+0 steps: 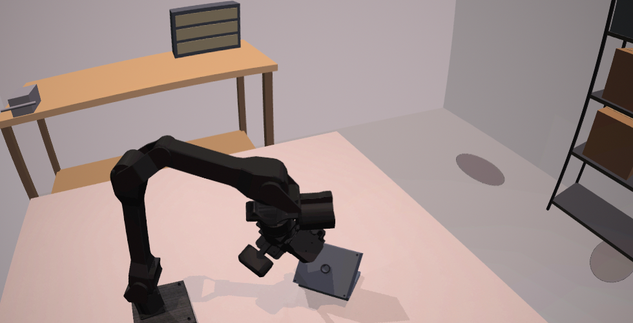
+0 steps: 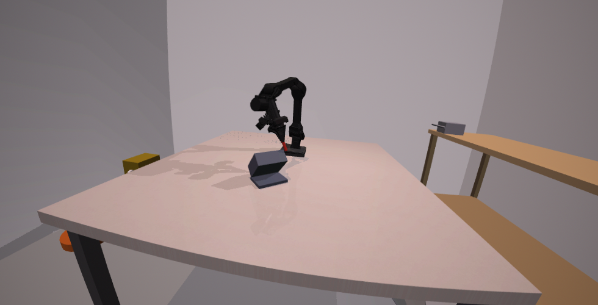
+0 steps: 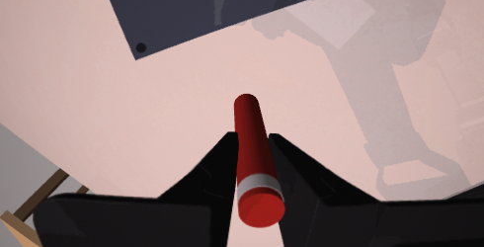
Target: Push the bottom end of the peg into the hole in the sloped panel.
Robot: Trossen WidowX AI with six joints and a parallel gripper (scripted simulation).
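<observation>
Now: the grey sloped panel 9 cm ahead of my gripper tip, 7 cm below it and 6 cm to the right of it. From my gripper tip the other things lie so: red round peg (1 cm to the right, 1 cm above).
</observation>
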